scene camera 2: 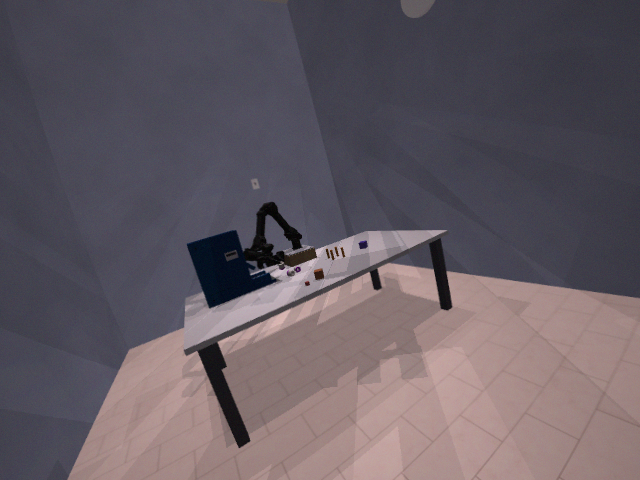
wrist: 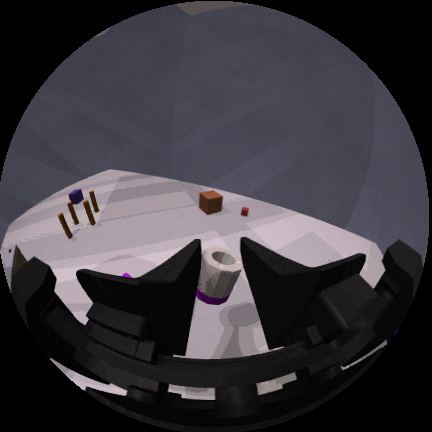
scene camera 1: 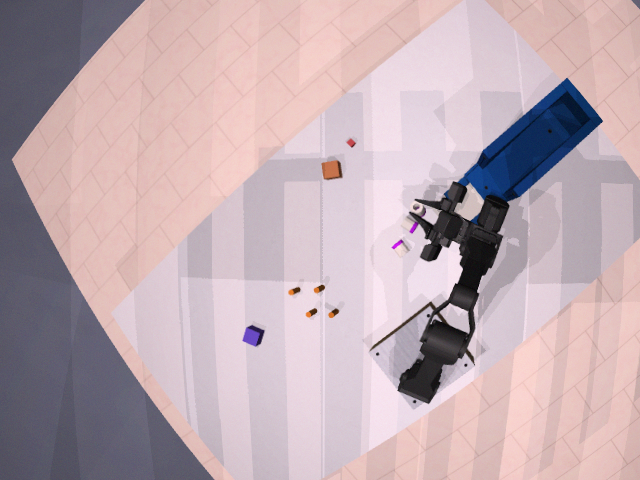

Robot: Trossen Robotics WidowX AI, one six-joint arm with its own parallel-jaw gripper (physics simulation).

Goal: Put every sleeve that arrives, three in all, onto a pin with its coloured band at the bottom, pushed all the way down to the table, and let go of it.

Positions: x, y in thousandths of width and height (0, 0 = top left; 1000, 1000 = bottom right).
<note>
I see my gripper (scene camera 1: 645, 428) and a blue chute (scene camera 1: 809, 332).
My gripper shows as well in the wrist view (wrist: 510, 564). The blue chute also shows in scene camera 2 (scene camera 2: 343, 545).
</note>
